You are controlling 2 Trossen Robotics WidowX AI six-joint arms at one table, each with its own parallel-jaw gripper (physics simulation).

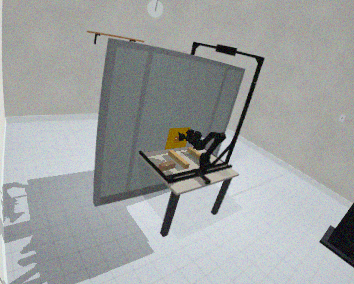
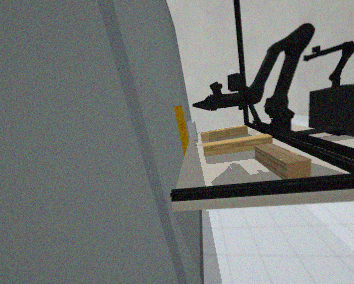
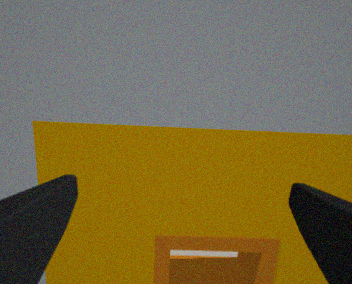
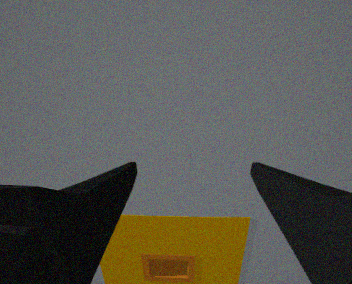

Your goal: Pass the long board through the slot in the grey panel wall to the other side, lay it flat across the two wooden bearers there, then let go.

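Pixels of known places: left gripper, between the fingertips: [image 1: 182,132] [image 2: 192,105] [image 3: 185,189]; right gripper, between the fingertips: [image 4: 193,167]; left arm's base, origin of its link: [image 1: 202,170] [image 2: 280,131].
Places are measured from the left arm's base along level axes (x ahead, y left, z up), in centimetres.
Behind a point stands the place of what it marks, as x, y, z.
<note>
The grey panel wall [image 1: 165,90] {43.2, 23.5, 55.2} [image 2: 75,150] {43.3, 55.8, 17.5} [image 3: 190,60] {43.2, -0.5, 24.6} [image 4: 190,90] {48.3, 0.1, 38.7} stands upright with a yellow plate [image 1: 171,143] {43.4, 3.1, 3.9} [image 2: 180,125] {43.1, 3.2, 11.3} [image 3: 120,175] {43.2, 4.0, 16.6} [image 4: 220,240] {48.4, 5.4, 15.5} on it. An orange-brown rim [image 3: 161,260] {43.1, 0.8, 9.8} [image 4: 167,257] {48.4, -3.4, 11.4} frames the slot. Two pale wooden bearers, one [image 1: 179,159] {18.6, 11.7, 1.9} [image 2: 237,144] {21.3, 12.3, 1.2} and another [image 1: 195,152] {24.5, -12.7, 2.4} [image 2: 224,133] {21.9, -11.9, 0.5}, lie on the table. My left gripper [image 1: 180,136] {36.0, 0.0, 19.1} [image 2: 195,105] {36.0, 0.0, 19.1} [image 3: 185,189] {36.0, 0.0, 19.1} is open and empty, close in front of the plate, above the bearers' level. My right gripper [image 4: 193,167] {56.5, 0.0, 32.4} is open and empty, facing the wall above its plate. The long board cannot be made out.
A thick brown wooden block [image 1: 166,165] {12.7, 29.9, 2.6} [image 2: 282,161] {16.8, 32.7, 2.6} lies on the table [image 1: 205,181] {-13.6, 9.6, 0.1} beside the bearers. Black rails edge the table, and a tall black frame [image 1: 245,110] {1.9, -35.4, 54.2} rises behind the left arm. A small pale object [image 2: 192,131] {40.5, -27.0, 1.9} stands near the wall.
</note>
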